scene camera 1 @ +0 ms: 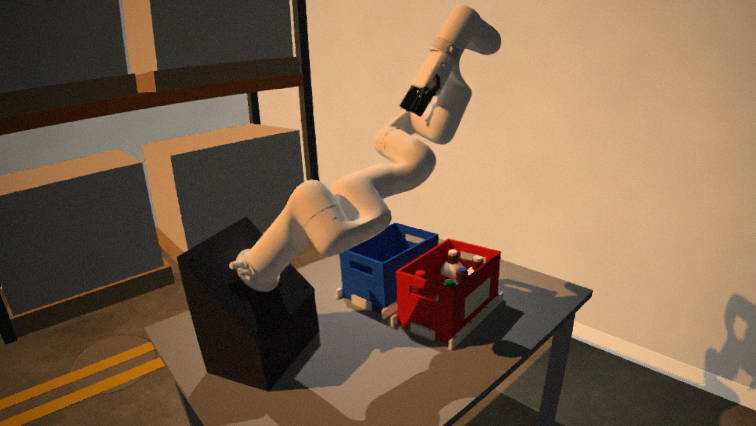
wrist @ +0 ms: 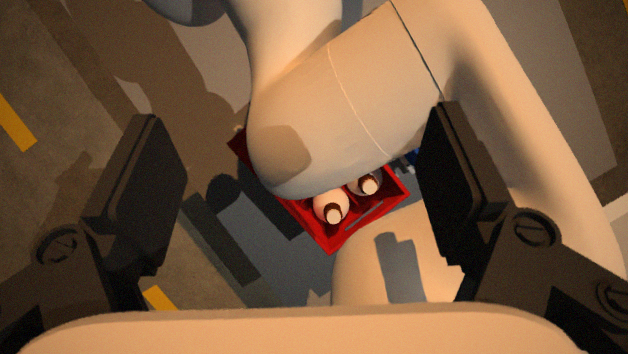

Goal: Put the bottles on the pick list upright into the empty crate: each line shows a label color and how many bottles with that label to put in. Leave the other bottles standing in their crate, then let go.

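Seen in the pictures: gripper, between the fingertips: [scene camera 1: 409, 111] [wrist: 298, 140]; arm's base, origin of its link: [scene camera 1: 257, 270].
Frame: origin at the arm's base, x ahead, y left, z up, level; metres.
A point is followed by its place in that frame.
Note:
My gripper [scene camera 1: 414, 107] {x 0.311, y -0.276, z 0.367 m} [wrist: 298, 140] {x 0.311, y -0.276, z 0.367 m} is open and empty, high above the table and crates. The red crate [scene camera 1: 423, 311] {x 0.276, y -0.327, z -0.163 m} [wrist: 328, 246] {x 0.530, y -0.436, z -0.077 m} holds several upright bottles. Two have white caps: one bottle [scene camera 1: 452, 264] {x 0.483, y -0.311, z -0.113 m} [wrist: 369, 185] {x 0.496, y -0.301, z -0.076 m} and another bottle [scene camera 1: 477, 261] {x 0.482, y -0.393, z -0.084 m} [wrist: 332, 212] {x 0.486, y -0.383, z -0.076 m}. A blue-capped bottle [scene camera 1: 461, 272] {x 0.392, y -0.383, z -0.081 m}, a green-capped bottle [scene camera 1: 449, 283] {x 0.313, y -0.386, z -0.077 m} and a red-capped bottle [scene camera 1: 420, 273] {x 0.326, y -0.289, z -0.078 m} show in the scene view. The blue crate [scene camera 1: 371, 284] {x 0.310, y -0.128, z -0.148 m} stands beside it; no bottle shows inside, though its floor is hidden. The arm covers much of the red crate in the wrist view. No readable pick list shows.
Both crates stand between pale low stops on the table [scene camera 1: 338, 338] {x 0.136, y -0.133, z -0.239 m}. The black pedestal [scene camera 1: 232, 317] {x -0.149, y -0.075, z -0.036 m} carries the arm at the table's left. A shelf rack [scene camera 1: 308, 105] with large boxes stands behind at left, and a wall [scene camera 1: 608, 132] rises behind the table. My forearm crosses below the gripper.

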